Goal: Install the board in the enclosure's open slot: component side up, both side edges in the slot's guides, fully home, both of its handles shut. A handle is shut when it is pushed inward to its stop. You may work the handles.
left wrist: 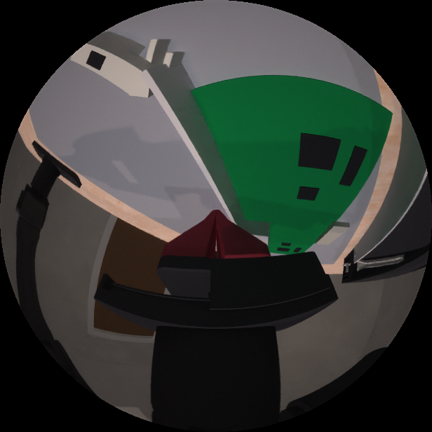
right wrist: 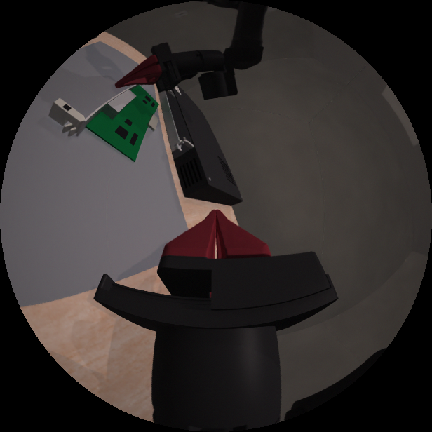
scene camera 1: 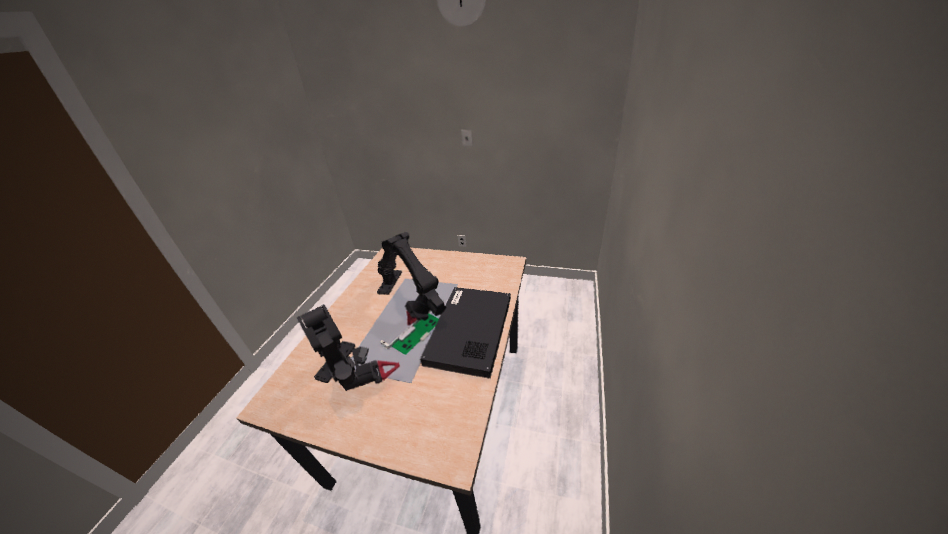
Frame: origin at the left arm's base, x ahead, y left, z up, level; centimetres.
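Where they show: left gripper, fingertip midpoint: (scene camera 1: pixel 408 324); right gripper, fingertip midpoint: (scene camera 1: pixel 399 364); left arm's base, link origin: (scene camera 1: pixel 390 282).
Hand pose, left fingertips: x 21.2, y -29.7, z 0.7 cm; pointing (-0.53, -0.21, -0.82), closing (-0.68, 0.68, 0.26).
Observation:
Things, the pixels of their top centre, and the offset from my left fingertips. "spot": a spot on its surface instead. Level surfaces: height alone.
- green board, surface spot: (scene camera 1: pixel 412 338) spot: dx +4.3, dy -7.6, dz -0.1 cm
- grey mat, surface height: dz -0.5 cm
- pale handle, top centre: (scene camera 1: pixel 384 342) dx -6.5, dy -12.6, dz +1.4 cm
- black enclosure, top centre: (scene camera 1: pixel 467 322) dx +27.4, dy -0.1, dz +4.3 cm
- wooden table, surface height: dz -0.7 cm
The green board (scene camera 1: pixel 412 338) (left wrist: pixel 260 125) (right wrist: pixel 142 117) lies component side up on the grey mat (scene camera 1: pixel 391 318) (right wrist: pixel 100 200), outside the enclosure. One pale handle (scene camera 1: pixel 384 343) (left wrist: pixel 115 70) (right wrist: pixel 67 112) sticks outward from its front end piece; the other is hidden behind my left gripper in the left wrist view. The black enclosure (scene camera 1: pixel 467 325) (right wrist: pixel 210 155) lies beside the board, its open side facing it; the slot's guides are too small to tell. My left gripper (scene camera 1: pixel 409 319) (left wrist: pixel 215 215) (right wrist: pixel 115 85) is shut and empty near the board's front edge. My right gripper (scene camera 1: pixel 398 364) (right wrist: pixel 215 215) is shut and empty, away from the board.
The wooden table (scene camera 1: pixel 398 417) bears both arms, the mat and the enclosure. Small metallic parts (right wrist: pixel 184 144) show along the enclosure's open side. The left arm reaches over the upper part of the mat. The enclosure lies near the table's right edge in the scene view.

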